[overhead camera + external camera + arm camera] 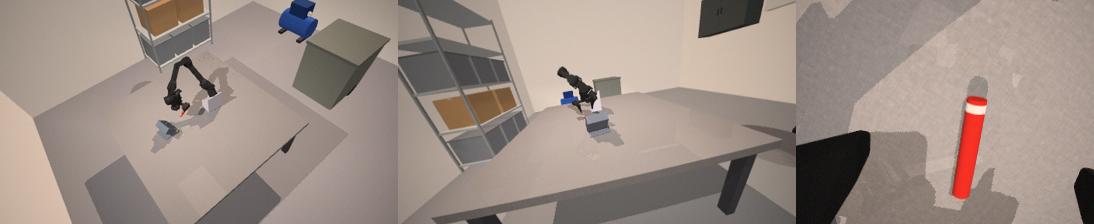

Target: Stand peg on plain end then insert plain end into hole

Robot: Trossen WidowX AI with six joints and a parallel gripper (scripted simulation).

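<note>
Right now the red peg is 10 mm behind my gripper tip, 10 mm to the right of it and 80 mm below it. Also, from my gripper tip: grey sloped panel 180 mm ahead, 40 mm to the left, 30 mm below.
</note>
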